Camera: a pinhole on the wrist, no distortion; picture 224 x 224 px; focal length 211.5 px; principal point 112.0 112.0 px. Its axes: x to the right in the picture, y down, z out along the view. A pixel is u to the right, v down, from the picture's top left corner.
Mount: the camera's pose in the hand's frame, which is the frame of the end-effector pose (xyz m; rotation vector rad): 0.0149 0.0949 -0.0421 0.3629 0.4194 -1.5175
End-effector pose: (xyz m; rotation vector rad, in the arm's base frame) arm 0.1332 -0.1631 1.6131 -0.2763 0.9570 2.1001
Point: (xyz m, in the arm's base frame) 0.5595 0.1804 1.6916
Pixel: 204.6 53.4
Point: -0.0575 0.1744 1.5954
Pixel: outside the picture
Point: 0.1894 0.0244 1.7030
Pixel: 130.5 112.9
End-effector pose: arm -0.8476 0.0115 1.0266 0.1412 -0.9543 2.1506
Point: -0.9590 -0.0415 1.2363
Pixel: 101.4 187.7
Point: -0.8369 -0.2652 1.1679
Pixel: 45.1 12.7
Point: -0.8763 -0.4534 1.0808
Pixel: outside the picture
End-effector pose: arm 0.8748 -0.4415 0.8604 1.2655 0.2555 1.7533
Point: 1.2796 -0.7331 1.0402
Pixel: 17.0 45.6
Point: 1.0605 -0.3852 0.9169
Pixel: 168.2 147.6
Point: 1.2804 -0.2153 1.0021
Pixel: 169.6 201.7
